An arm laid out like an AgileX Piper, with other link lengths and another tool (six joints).
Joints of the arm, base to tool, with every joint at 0 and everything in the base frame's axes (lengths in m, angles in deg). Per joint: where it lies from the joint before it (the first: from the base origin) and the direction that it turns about. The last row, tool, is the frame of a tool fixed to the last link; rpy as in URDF.
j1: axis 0 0 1 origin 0 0 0.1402
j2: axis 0 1 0 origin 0 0 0
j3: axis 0 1 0 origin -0.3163 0 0.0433
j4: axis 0.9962 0 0.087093 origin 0.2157 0 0.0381
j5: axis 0 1 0 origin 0 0 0
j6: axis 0.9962 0 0.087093 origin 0.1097 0 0.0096
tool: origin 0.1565 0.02 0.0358 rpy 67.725 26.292 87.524
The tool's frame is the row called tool.
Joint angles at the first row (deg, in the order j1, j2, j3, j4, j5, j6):
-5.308 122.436 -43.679 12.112 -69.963 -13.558
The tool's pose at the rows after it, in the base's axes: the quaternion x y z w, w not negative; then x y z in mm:
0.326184 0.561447 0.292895 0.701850 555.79 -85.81 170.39
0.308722 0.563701 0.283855 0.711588 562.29 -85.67 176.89
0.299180 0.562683 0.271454 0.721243 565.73 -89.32 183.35
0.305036 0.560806 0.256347 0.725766 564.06 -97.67 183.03
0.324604 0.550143 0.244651 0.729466 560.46 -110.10 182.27
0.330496 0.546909 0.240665 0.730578 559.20 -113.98 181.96
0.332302 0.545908 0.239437 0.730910 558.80 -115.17 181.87
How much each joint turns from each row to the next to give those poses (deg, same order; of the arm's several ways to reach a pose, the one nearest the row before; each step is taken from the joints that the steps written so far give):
0.000 1.842 -1.666 0.879 -0.001 -0.399
0.000 0.319 -1.744 0.001 0.001 -2.412
0.000 0.001 -1.221 0.878 0.000 -2.152
0.000 0.000 -0.111 1.978 0.000 -1.282
0.000 -0.001 -0.001 2.860 0.001 0.151
0.000 0.001 0.001 0.904 -0.001 0.001
-0.001 -0.001 0.000 0.277 0.001 -0.001

